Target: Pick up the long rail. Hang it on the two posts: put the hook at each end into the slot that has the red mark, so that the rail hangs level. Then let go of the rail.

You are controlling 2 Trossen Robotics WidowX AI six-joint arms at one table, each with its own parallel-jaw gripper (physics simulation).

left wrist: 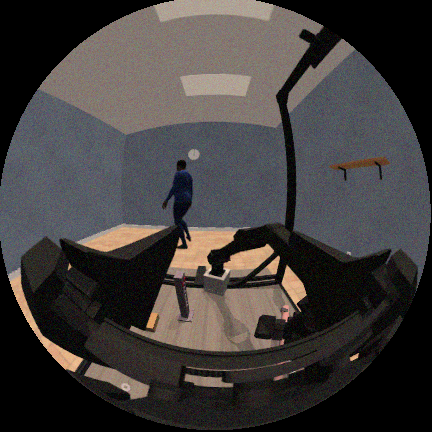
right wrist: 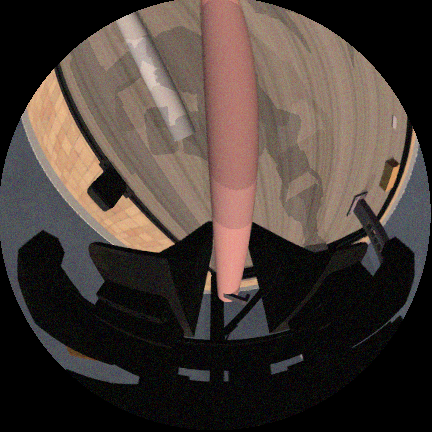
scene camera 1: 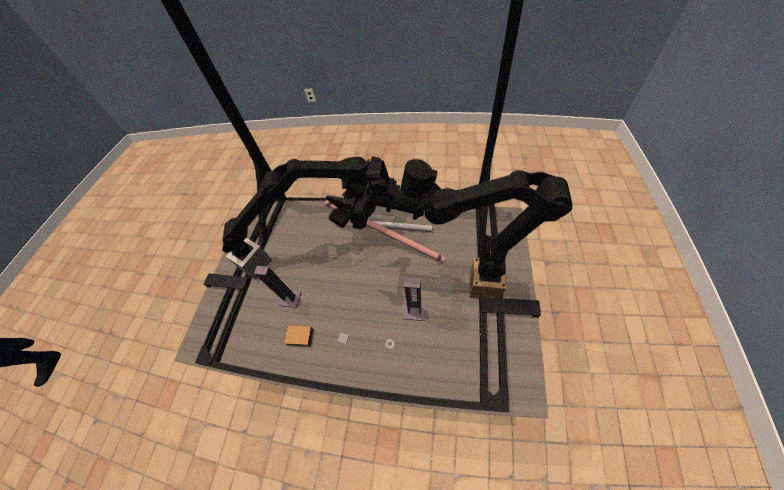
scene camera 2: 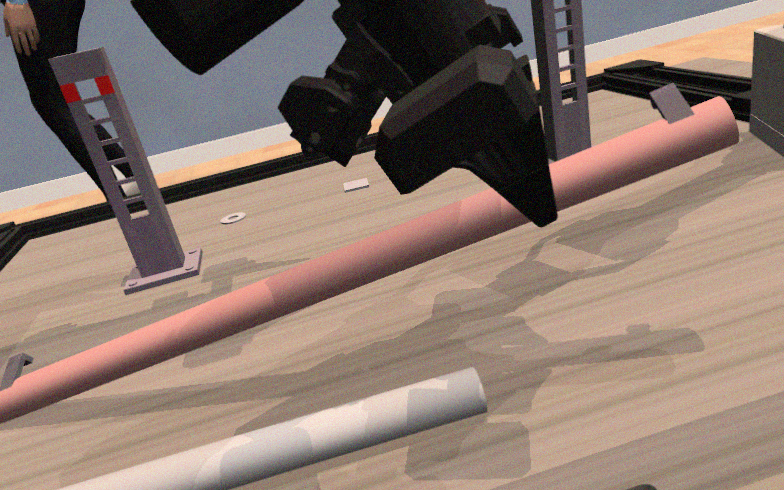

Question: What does the right gripper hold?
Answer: A pink rail.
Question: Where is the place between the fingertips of the left gripper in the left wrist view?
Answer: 236,234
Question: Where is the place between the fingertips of the left gripper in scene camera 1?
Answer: At 332,183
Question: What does the left gripper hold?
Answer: Nothing.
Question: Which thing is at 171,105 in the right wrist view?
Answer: A white rod.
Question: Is the left gripper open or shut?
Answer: Open.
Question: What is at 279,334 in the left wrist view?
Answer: The right gripper.
